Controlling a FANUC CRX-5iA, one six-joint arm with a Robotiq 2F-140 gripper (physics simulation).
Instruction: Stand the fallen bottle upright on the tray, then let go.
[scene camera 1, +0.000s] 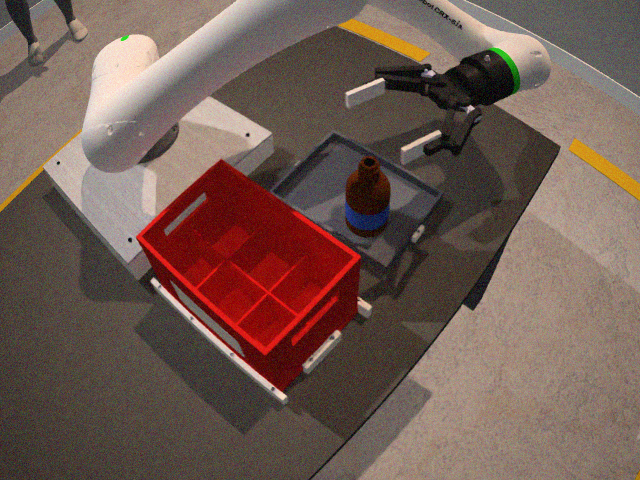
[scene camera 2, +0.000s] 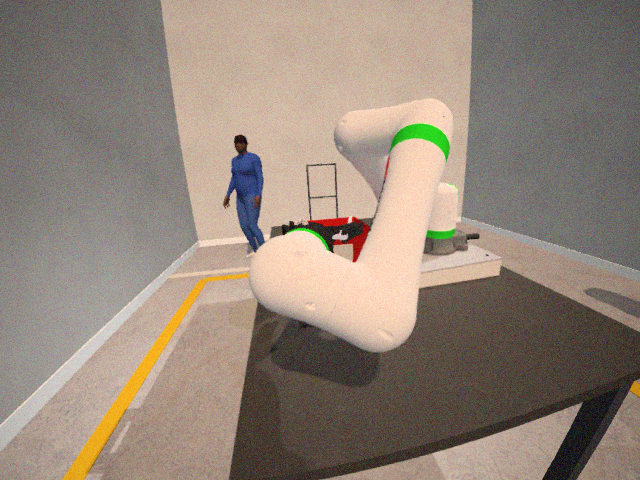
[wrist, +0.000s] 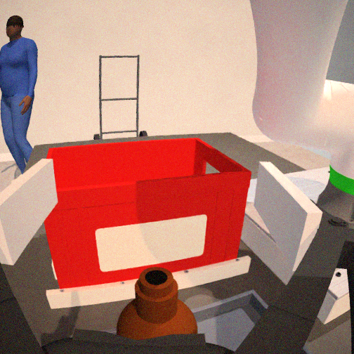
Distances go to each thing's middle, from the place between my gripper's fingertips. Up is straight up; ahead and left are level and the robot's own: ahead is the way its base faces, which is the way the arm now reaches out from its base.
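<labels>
Looking at the brown bottle (scene camera 1: 367, 199), I see that it is 16 cm below my hand.
</labels>
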